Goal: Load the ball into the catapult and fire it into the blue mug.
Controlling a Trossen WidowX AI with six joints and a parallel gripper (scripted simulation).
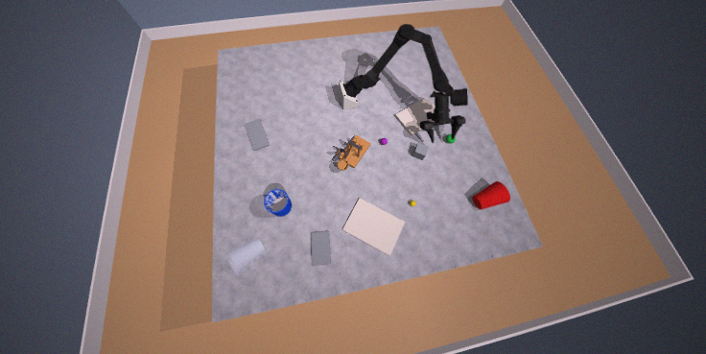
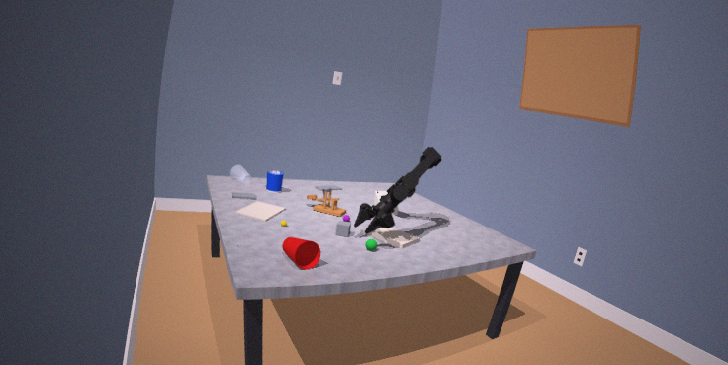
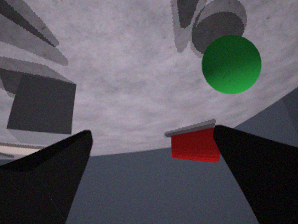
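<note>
My gripper tip is 100 mm to the left of the grey cube and 30 mm above it. Round my gripper tip: green ball: 10 mm behind, 70 mm to the left, 40 mm below; then purple ball: 110 mm behind, 240 mm to the right, 40 mm below; then yellow ball: 200 mm ahead, 240 mm to the right, 50 mm below.
</note>
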